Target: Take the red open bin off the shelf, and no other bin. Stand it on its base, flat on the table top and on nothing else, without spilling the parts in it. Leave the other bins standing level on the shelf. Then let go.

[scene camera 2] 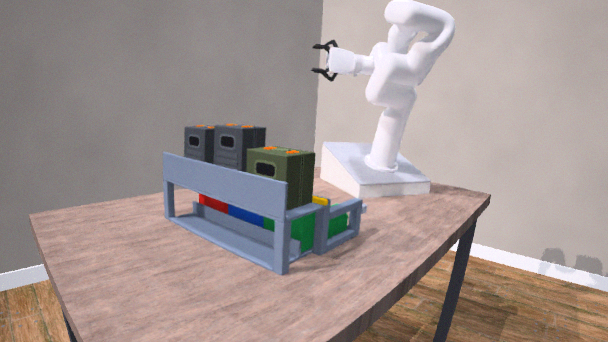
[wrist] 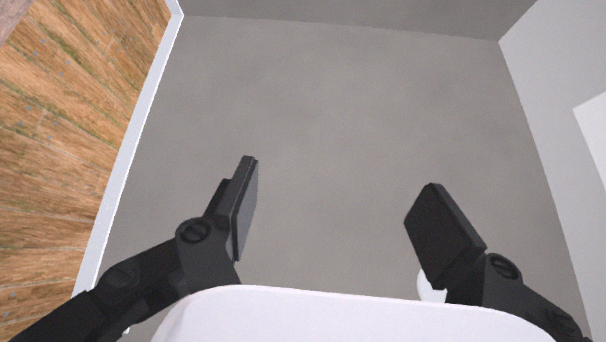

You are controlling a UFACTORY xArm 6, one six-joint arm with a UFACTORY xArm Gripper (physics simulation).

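Where they show: gripper, fingertip midpoint: (scene camera 2: 312, 57) (wrist: 337, 191); arm's base at its link origin: (scene camera 2: 381, 164).
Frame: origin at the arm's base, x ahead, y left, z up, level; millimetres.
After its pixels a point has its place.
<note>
The red bin (scene camera 2: 212, 203) {z -44, x 655, y -144 mm} shows in the scene view as a small strip of wall behind the blue-grey shelf (scene camera 2: 220, 174) {z 62, x 749, y -10 mm}, low at its left part; the shelf's top board hides the rest, and its parts cannot be seen. A blue bin (scene camera 2: 246, 216) {z -45, x 658, y -28 mm} is right beside it, then a green bin (scene camera 2: 303, 233) {z -40, x 661, y 123 mm}. A bit of a yellow bin (scene camera 2: 320, 200) {z 23, x 638, y 140 mm} shows behind the shelf's right side. My gripper (scene camera 2: 314, 58) {z 376, x 77, y -276 mm} (wrist: 337, 191) {z 376, x 77, y -276 mm} is open and empty, high above and behind the shelf, pointing sideways to the left in the scene view. The bins do not show in the wrist view.
Two dark grey boxes (scene camera 2: 198, 145) {z 98, x 701, y -140 mm} (scene camera 2: 231, 146) {z 108, x 701, y -33 mm} and an olive green box (scene camera 2: 280, 167) {z 90, x 719, y 107 mm} with orange marks stand upright at the shelf, rising above its top board. The wooden table (scene camera 2: 150, 295) {z -86, x 956, y 52 mm} extends in front. The white robot base (scene camera 2: 345, 172) {z -23, x 146, y -68 mm} is at the back right.
</note>
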